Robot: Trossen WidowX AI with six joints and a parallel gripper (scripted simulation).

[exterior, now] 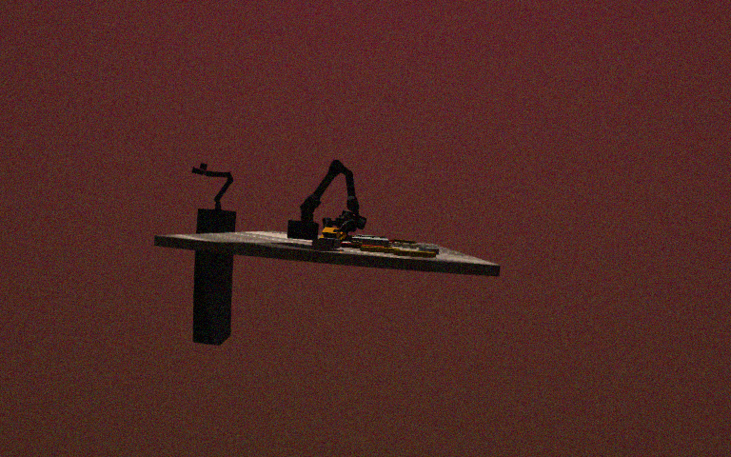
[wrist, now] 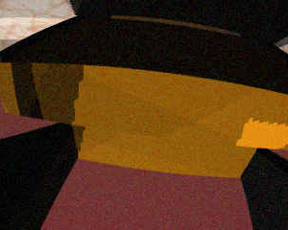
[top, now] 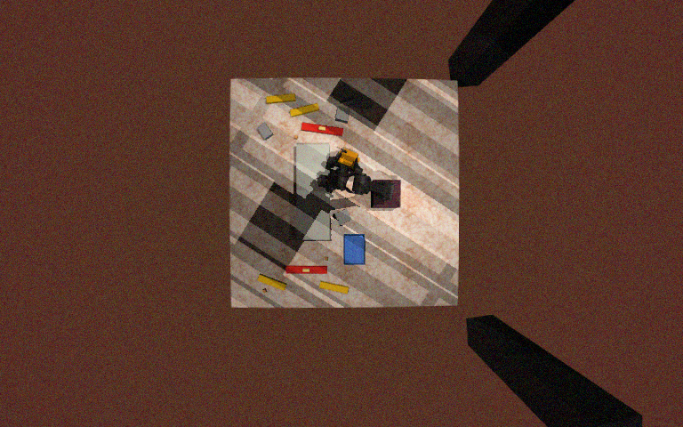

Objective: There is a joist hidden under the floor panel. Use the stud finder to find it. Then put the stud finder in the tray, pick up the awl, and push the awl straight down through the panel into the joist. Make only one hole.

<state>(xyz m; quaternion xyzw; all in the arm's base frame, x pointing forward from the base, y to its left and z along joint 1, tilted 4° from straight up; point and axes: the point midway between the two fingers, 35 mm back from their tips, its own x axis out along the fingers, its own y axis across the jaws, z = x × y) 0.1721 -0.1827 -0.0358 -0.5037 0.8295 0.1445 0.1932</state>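
Right now my gripper tip is 1 cm to the left of the stud finder, 1 cm short of it and 1 cm above it. Round my gripper tip: blue tray: 51 cm to the left, 5 cm below, 2 cm ahead; awl: 6 cm below, 4 cm to the right, 1 cm ahead.
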